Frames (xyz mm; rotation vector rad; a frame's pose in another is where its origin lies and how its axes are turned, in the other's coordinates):
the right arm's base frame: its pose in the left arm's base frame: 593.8 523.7 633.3 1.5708 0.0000 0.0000
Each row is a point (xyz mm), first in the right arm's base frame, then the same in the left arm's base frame.
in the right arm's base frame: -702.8 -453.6 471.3
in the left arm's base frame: -109.0 52.4 179.7
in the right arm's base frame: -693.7 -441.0 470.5
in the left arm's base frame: -99.9 53.2 192.3
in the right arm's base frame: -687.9 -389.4 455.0
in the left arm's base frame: -94.1 68.7 243.9
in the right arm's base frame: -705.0 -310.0 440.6
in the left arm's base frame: -111.2 83.1 323.3
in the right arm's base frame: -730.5 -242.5 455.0
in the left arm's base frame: -136.7 68.7 390.8
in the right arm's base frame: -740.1 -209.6 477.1
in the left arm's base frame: -146.3 46.6 423.7
